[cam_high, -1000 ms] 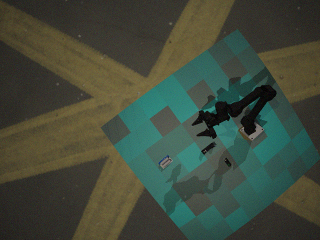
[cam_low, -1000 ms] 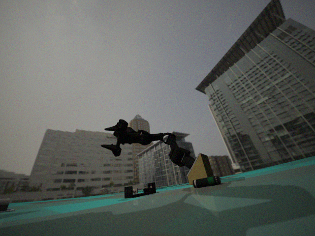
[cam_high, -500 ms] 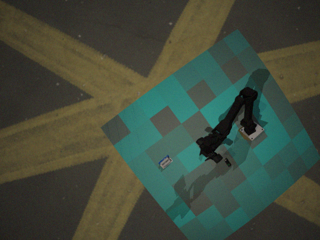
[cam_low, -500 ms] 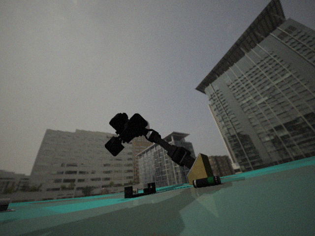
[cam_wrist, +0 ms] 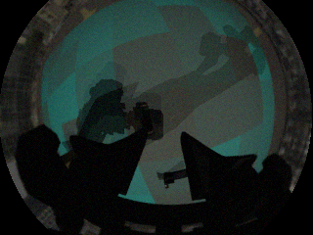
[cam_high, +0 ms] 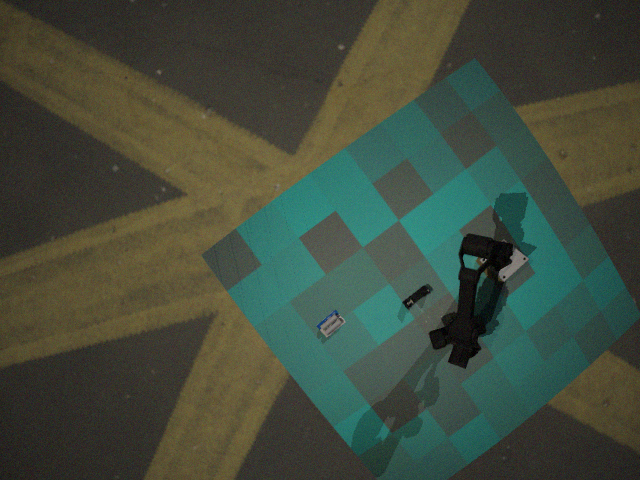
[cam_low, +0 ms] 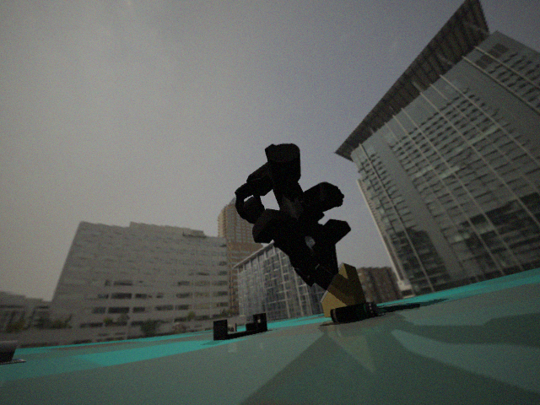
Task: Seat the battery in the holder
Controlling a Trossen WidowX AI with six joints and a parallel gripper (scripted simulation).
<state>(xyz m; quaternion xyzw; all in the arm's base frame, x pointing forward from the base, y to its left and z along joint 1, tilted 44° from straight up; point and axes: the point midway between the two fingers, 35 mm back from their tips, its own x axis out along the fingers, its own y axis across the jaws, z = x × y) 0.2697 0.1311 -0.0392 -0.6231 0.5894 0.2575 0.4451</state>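
Now: the battery 3 cm behind my gripper tip, 1 cm to the left of it and 6 cm below it.
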